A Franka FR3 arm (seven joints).
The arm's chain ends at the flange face. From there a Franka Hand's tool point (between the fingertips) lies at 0.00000 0.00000 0.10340 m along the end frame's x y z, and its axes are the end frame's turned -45 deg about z.
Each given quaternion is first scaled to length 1.
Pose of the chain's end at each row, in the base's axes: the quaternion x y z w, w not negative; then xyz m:
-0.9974, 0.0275, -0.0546, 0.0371, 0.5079, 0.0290, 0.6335
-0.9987, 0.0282, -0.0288, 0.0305, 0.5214, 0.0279, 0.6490
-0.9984, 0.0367, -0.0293, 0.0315, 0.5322, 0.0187, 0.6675
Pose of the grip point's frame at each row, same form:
-0.9320, -0.3563, -0.0646, 0.0134, 0.5194, 0.0363, 0.5310
-0.9335, -0.3561, -0.0383, 0.0172, 0.5275, 0.0340, 0.5460
-0.9364, -0.3482, -0.0391, 0.0179, 0.5385, 0.0250, 0.5645

